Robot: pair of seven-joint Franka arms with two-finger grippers.
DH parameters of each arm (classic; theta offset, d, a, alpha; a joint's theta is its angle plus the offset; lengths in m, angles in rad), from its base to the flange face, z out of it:
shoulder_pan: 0 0.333 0 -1.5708
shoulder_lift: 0 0 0 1.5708
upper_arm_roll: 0 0.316 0.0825 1.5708
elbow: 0 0 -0.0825 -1.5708
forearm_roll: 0 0.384 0 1.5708
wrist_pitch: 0 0 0.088 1.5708
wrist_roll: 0 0.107 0 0
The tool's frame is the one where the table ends.
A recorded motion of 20 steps. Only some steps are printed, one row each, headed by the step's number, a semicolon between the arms.
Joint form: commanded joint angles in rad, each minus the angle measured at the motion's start. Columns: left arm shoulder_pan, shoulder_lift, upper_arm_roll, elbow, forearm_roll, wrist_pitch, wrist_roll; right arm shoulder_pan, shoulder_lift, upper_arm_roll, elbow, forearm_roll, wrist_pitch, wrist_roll.
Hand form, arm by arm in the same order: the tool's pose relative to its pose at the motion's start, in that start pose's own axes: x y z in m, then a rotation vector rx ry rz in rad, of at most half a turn. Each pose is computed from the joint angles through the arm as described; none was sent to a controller.
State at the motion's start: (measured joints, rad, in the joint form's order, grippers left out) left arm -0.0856 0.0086 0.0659 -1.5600 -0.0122 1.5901 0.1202; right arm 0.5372 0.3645 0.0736 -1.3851 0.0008 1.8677 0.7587
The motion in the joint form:
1: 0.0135 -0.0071 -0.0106 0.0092 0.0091 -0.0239 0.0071; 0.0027 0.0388 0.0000 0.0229 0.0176 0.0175 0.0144
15: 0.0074 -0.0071 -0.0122 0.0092 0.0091 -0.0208 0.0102; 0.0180 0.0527 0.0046 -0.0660 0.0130 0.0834 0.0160
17: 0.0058 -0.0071 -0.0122 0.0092 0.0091 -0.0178 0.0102; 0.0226 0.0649 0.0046 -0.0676 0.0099 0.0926 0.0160
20: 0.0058 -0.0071 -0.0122 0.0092 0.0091 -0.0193 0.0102; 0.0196 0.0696 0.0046 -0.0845 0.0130 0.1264 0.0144
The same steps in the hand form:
1: -0.0046 -0.0021 -0.0063 0.0077 -0.0086 0.0044; 0.0050 -0.0075 0.0147 0.0152 -0.0124 0.0185
15: -0.0038 0.0021 -0.0065 0.0079 -0.0056 0.0152; -0.0087 -0.0117 0.0613 -0.0108 -0.0393 0.0011
17: -0.0033 0.0030 -0.0067 0.0082 -0.0026 0.0168; -0.0098 -0.0144 0.0699 -0.0153 -0.0415 -0.0041
20: -0.0035 0.0030 -0.0066 0.0080 -0.0041 0.0168; -0.0080 -0.0133 0.0781 -0.0047 -0.0347 -0.0009

